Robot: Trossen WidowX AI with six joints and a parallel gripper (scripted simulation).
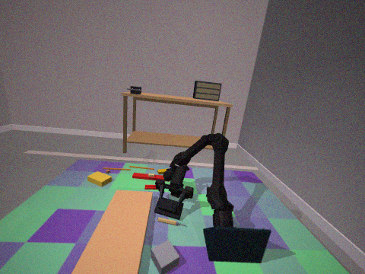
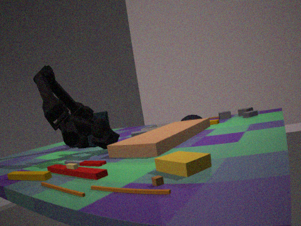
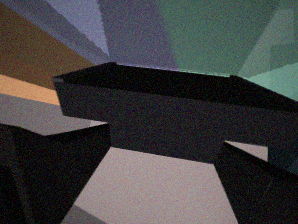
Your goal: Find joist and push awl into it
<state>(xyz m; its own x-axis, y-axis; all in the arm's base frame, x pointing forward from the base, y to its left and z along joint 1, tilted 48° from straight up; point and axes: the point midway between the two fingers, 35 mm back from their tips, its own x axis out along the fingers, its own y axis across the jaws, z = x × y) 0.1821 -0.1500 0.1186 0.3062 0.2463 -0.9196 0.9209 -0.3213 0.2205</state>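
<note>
Right now my gripper tip is 1 cm past the stud finder, 1 cm to the right of it and 1 cm above it. Round my gripper tip: yellow block (38 cm ahead, 27 cm to the right, 5 cm below); then awl (3 cm behind, 5 cm to the left, 6 cm below).
</note>
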